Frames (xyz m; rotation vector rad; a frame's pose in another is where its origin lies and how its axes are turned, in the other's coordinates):
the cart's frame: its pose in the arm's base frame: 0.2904 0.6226 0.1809 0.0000 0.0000 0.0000
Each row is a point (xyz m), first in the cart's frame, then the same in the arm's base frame.
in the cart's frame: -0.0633 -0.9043 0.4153
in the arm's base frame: 0.2271 -0.2817 0.5962
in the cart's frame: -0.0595 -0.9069 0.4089
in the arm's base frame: 0.2309 -0.2843 0.5898
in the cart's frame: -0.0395 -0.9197 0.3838
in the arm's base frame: 0.2509 -0.2971 0.5647
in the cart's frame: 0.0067 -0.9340 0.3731
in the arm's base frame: 0.2971 -0.3114 0.5540
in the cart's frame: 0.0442 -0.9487 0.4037
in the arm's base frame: 0.3346 -0.3261 0.5846
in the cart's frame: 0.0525 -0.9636 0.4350
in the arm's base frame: 0.3429 -0.3410 0.6159
